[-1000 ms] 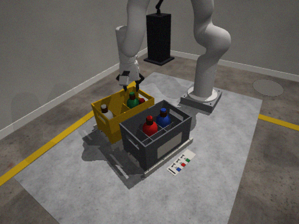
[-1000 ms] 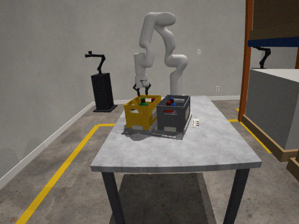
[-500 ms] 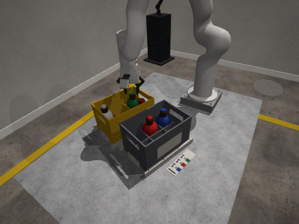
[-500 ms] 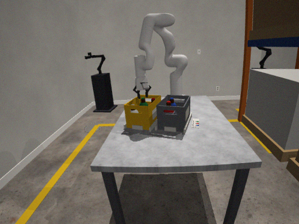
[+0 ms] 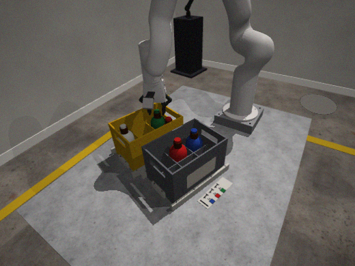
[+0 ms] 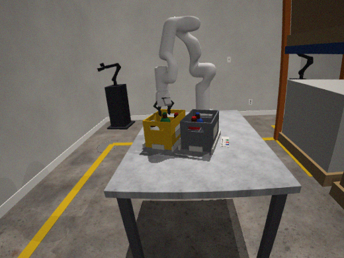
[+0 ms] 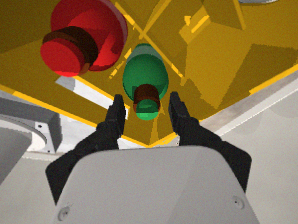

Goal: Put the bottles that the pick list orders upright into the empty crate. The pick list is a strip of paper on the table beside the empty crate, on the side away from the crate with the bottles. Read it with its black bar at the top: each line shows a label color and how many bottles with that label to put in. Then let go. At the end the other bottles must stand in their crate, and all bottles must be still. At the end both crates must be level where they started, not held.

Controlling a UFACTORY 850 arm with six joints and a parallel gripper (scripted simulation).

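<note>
My hand is 80 mm above the green-label bottle. Also, from my hand: white-label bottle 170 mm ahead, 30 mm to the right, 80 mm below; then blue-label bottle 10 mm ahead, 230 mm to the left, 80 mm below; then yellow crate 90 mm ahead, 30 mm to the left, 80 mm below.
</note>
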